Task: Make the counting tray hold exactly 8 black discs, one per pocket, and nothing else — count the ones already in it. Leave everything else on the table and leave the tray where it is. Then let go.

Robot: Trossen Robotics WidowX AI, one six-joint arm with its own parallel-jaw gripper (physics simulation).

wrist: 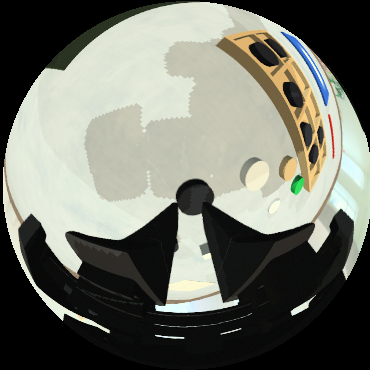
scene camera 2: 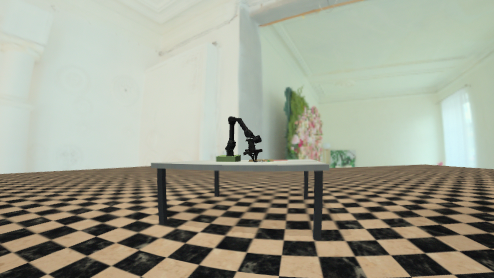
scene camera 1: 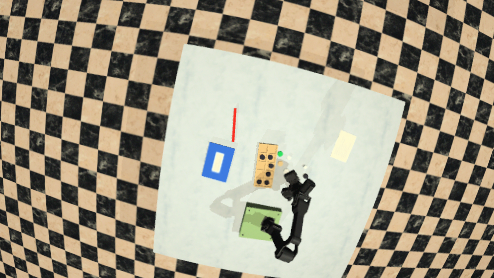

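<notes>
The wooden counting tray [scene camera 1: 271, 148] [wrist: 272, 92] has two columns of pockets. Several pockets hold one black disc each; the two pockets at its far end and some in the left and right columns are empty. My gripper [scene camera 2: 255, 159] [wrist: 189, 207] is shut on a black disc [wrist: 195, 192], low over the table, to the right of the tray in scene camera 1. The arm hides the fingertips there. Another black disc [scene camera 1: 305, 176] lies on the table close beside the gripper; in the wrist view a finger mostly hides it.
Near the tray lie a green disc [scene camera 1: 280, 154] [wrist: 297, 184], tan disc [scene camera 1: 280, 163] [wrist: 287, 168], cream disc [wrist: 255, 174], small white disc [wrist: 274, 206] and small grey-white block [wrist: 204, 249]. A blue frame [scene camera 1: 208, 162], red stick [scene camera 1: 234, 125], yellow sheet [scene camera 1: 343, 146] and green base [scene camera 1: 247, 227] also show.
</notes>
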